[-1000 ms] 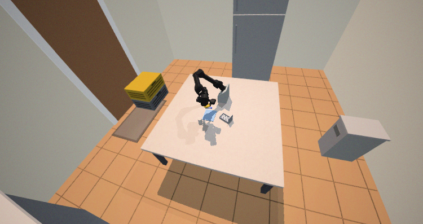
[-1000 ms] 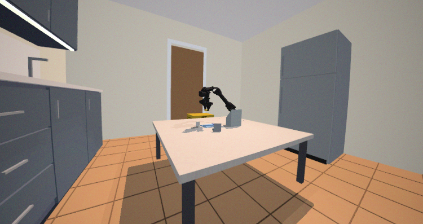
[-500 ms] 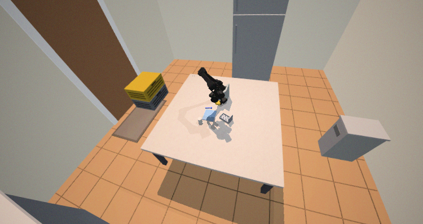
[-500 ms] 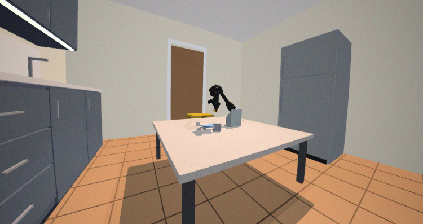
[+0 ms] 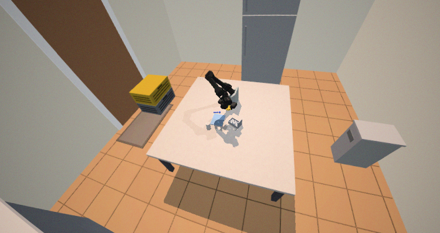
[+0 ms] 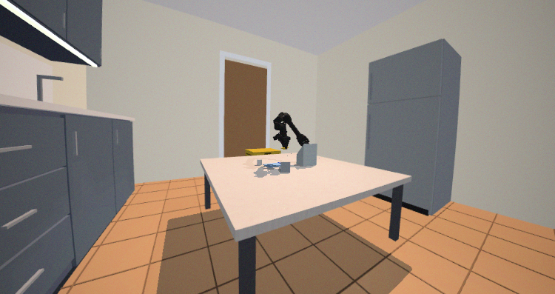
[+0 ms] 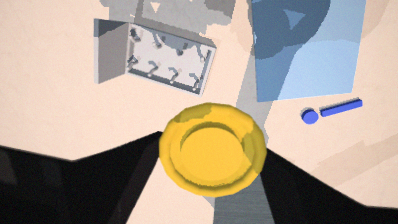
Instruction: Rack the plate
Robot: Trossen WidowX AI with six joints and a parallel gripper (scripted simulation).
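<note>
Right now the grey dish rack is 5 cm ahead of my gripper tip, 7 cm to the left of it and 13 cm below it. Also, from my gripper tip: yellow plate 1 cm above; light blue mat 4 cm ahead, 12 cm to the right, 15 cm below.
</note>
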